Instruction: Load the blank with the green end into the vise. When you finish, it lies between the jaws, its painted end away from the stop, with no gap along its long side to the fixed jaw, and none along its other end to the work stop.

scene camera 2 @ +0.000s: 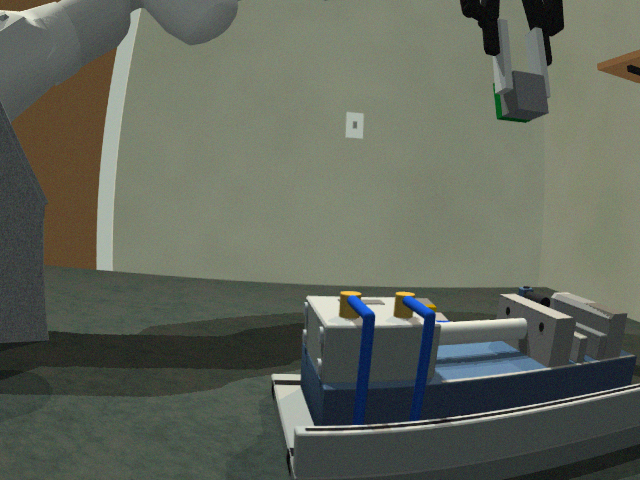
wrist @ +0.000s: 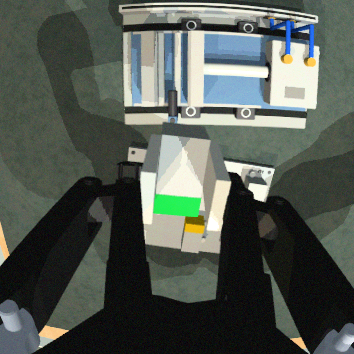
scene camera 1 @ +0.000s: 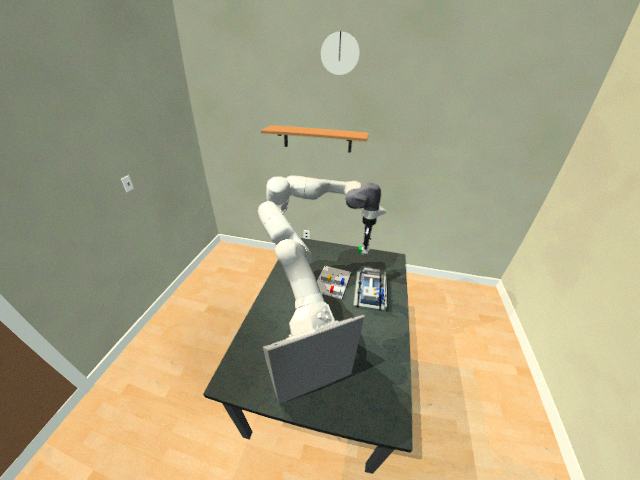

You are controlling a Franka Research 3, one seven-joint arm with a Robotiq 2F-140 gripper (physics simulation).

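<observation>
My gripper [scene camera 1: 366, 249] [scene camera 2: 526, 91] [wrist: 181, 156] is shut on the grey blank [scene camera 2: 529, 97] [wrist: 185, 155], whose green end [scene camera 1: 360, 250] [wrist: 177, 205] faces the lower side of the wrist view. It holds the blank high above the table, apart from the vise [scene camera 1: 370, 304] [scene camera 2: 465, 395] [wrist: 235, 47]. In the wrist view the vise lies beyond the blank. The jaw on the white rod [scene camera 2: 547, 330] [wrist: 196, 67] stands apart from the end jaw [scene camera 2: 589, 310] [wrist: 148, 67]. A dark rod with a blue end [scene camera 2: 537, 298] [wrist: 172, 102], seemingly the work stop, is at the jaws' side.
A pale plate [scene camera 1: 338, 270] [wrist: 136, 153] beside the vise bears blanks with yellow, blue and red ends; the yellow end [wrist: 194, 224] shows below the held blank. Blue hoses [scene camera 2: 364, 361] [wrist: 288, 40] rise at the vise's cylinder block. A grey panel [scene camera 1: 315, 361] stands by the arm's base.
</observation>
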